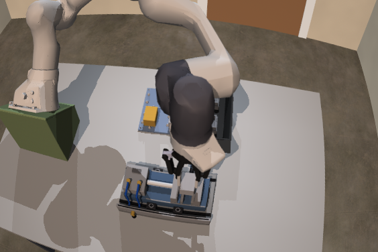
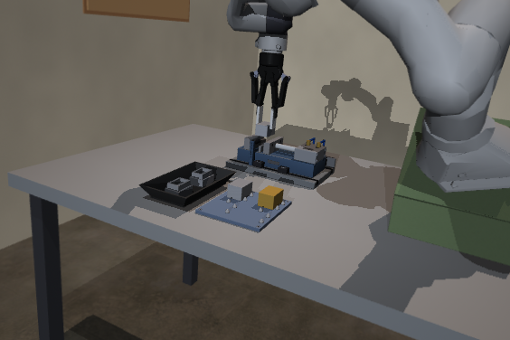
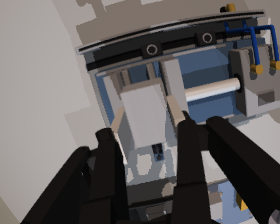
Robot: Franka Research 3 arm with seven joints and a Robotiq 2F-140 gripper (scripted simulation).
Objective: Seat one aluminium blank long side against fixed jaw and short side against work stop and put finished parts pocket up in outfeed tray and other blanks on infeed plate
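Right now my hand is 12 cm above the blue vise, 7 cm past it and 1 cm to the right of it. The rest, counted from my hand: brass blank (31 cm to the left, 14 cm below, 13 cm behind); then aluminium blank (30 cm to the left, 14 cm below, 4 cm behind).
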